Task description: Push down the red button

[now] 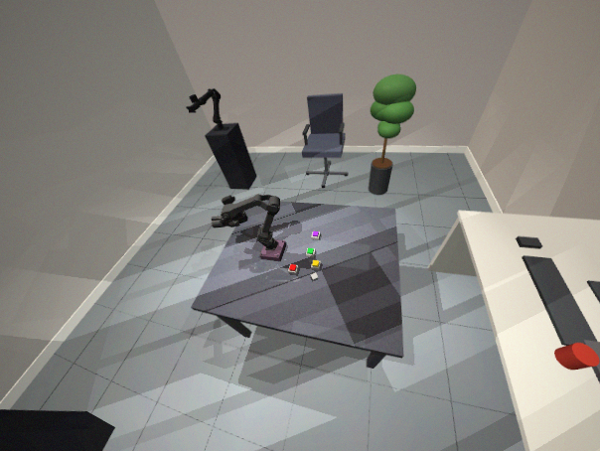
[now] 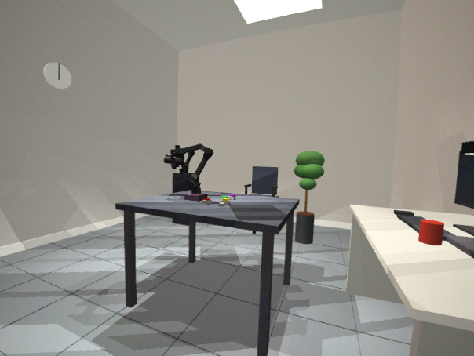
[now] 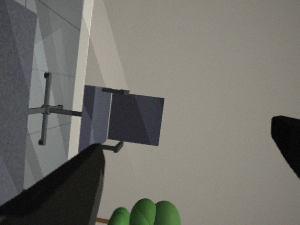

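The red button is 38 cm ahead of my gripper tip, 26 cm to the right of it and 24 cm below it. Round my gripper tip: purple button: 46 cm ahead, 24 cm below; then green button: 46 cm ahead, 24 cm below, 13 cm to the right; then yellow button: 50 cm ahead, 24 cm below, 21 cm to the right.
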